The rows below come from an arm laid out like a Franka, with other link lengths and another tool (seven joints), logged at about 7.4 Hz.
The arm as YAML. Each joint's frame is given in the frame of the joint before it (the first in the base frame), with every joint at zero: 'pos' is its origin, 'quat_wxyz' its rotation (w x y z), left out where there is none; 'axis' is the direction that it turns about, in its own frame. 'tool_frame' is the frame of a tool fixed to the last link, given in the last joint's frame.
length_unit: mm
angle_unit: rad
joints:
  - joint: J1
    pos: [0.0, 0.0, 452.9]
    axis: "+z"
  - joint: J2
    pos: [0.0, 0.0, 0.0]
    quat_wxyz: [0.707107, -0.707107, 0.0, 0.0]
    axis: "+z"
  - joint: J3
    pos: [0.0, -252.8, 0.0]
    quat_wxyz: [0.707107, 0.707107, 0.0, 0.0]
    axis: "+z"
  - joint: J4
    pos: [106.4, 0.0, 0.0]
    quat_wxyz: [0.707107, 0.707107, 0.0, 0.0]
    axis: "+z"
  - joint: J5
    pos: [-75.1, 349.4, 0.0]
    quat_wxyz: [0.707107, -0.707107, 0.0, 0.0]
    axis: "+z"
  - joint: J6
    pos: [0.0, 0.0, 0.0]
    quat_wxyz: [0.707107, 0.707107, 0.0, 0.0]
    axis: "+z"
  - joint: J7
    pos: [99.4, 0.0, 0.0]
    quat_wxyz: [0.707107, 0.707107, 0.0, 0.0]
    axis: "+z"
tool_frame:
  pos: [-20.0, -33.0, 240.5]
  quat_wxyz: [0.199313, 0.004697, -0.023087, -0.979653]
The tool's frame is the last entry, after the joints.
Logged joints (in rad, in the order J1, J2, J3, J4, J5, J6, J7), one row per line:
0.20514 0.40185 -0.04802 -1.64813 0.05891 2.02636 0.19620
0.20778 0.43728 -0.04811 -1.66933 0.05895 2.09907 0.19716
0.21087 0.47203 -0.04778 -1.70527 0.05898 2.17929 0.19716
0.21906 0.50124 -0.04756 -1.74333 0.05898 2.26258 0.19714
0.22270 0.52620 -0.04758 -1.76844 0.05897 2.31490 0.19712
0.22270 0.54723 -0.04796 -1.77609 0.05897 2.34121 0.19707
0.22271 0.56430 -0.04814 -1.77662 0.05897 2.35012 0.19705
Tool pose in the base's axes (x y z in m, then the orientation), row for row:
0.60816 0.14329 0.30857 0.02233 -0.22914 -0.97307 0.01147
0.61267 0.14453 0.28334 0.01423 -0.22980 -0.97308 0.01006
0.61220 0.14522 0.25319 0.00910 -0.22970 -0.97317 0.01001
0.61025 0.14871 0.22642 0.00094 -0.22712 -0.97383 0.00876
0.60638 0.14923 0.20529 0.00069 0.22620 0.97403 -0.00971
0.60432 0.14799 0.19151 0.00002 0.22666 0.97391 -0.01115
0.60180 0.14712 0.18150 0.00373 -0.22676 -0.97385 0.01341
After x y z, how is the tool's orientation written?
As a quaternion, w x y z.
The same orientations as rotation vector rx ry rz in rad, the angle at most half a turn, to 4 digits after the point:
-0.7098 -3.0143 0.0355
-0.7155 -3.0296 0.0313
-0.7175 -3.0397 0.0313
-0.7131 -3.0575 0.0275
0.7103 3.0587 -0.0305
0.7121 3.0596 -0.0350
-0.7107 -3.0522 0.0420

